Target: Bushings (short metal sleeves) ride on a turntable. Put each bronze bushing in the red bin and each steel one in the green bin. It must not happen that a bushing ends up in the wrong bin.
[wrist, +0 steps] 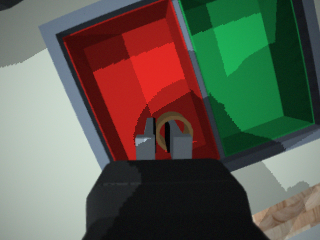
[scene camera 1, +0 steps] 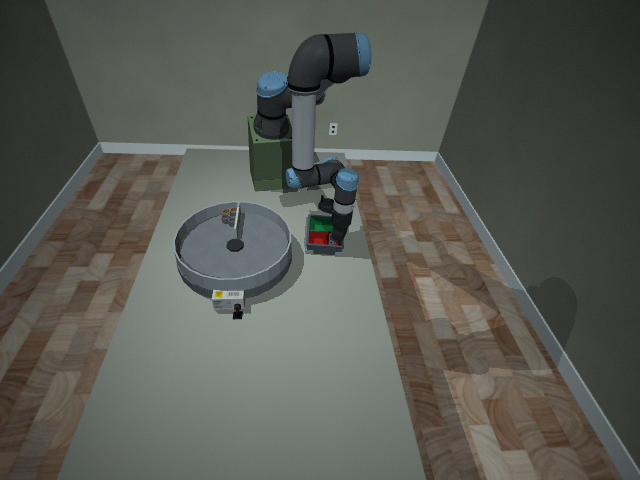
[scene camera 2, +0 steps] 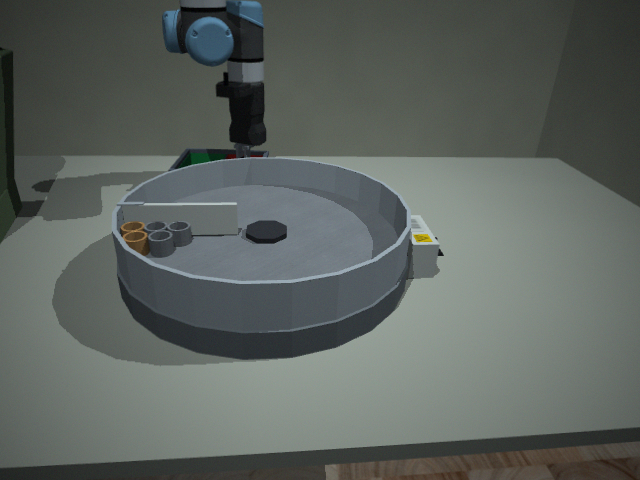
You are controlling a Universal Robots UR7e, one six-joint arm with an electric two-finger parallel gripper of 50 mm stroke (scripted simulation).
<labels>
same spot on bin: (scene camera 1: pixel 319 227) = (wrist: pixel 247 38)
</labels>
